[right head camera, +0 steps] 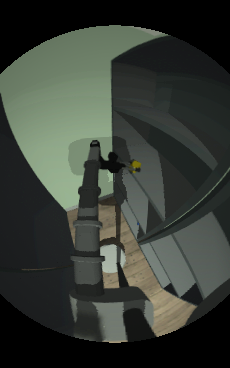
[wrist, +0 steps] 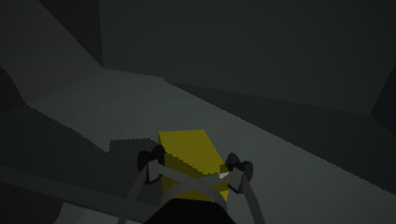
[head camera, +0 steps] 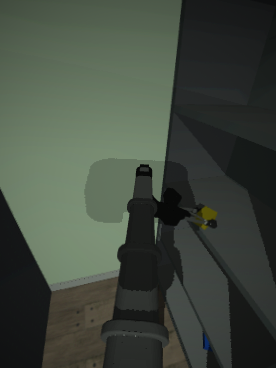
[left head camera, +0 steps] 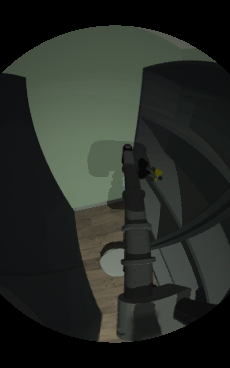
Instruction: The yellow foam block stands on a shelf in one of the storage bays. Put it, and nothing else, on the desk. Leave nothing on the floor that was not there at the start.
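Seen in the pictures: gripper, fingertip midpoint: [right head camera: 135, 166] [wrist: 195, 161] [head camera: 208, 217] [left head camera: 157, 174]; robot's base, origin of the base link: [right head camera: 109, 257] [left head camera: 115, 261].
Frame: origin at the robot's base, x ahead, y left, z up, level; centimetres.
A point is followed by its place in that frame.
Note:
The yellow foam block [head camera: 208, 213] {x 67.2, y -28.8, z 103.3 cm} [left head camera: 158, 172] {x 66.7, y -29.1, z 103.3 cm} [right head camera: 136, 164] {x 66.5, y -29.1, z 103.3 cm} [wrist: 187, 142] {x 68.3, y -29.1, z 103.3 cm} is between the two fingertips of my gripper [head camera: 205, 215] {x 66.9, y -29.0, z 101.2 cm} [wrist: 195, 161] {x 66.9, y -29.0, z 101.2 cm}, which is shut on it. In the wrist view the pads press on its left and right sides, and its far end sticks out beyond them. The block and gripper are at the storage bay on the right, over a grey shelf board [head camera: 245, 220] {x 71.4, y -49.5, z 96.4 cm}; whether the block touches the board I cannot tell. The desk cannot be made out in these views.
The bay's side walls and shelf boards are close on the right. A small blue object [head camera: 206, 341] [right head camera: 138, 223] shows lower there. A green wall [head camera: 100, 100] {x 96.4, y 22.2, z 143.7 cm} is behind the arm, a dark panel [head camera: 20, 280] {x 56.8, y 67.8, z 54.3 cm} at left. A pale round object [left head camera: 112, 262] {x -0.7, y 4.5, z 18.7 cm} [right head camera: 111, 258] {x -0.4, y -2.7, z 18.7 cm} is low beside the arm.

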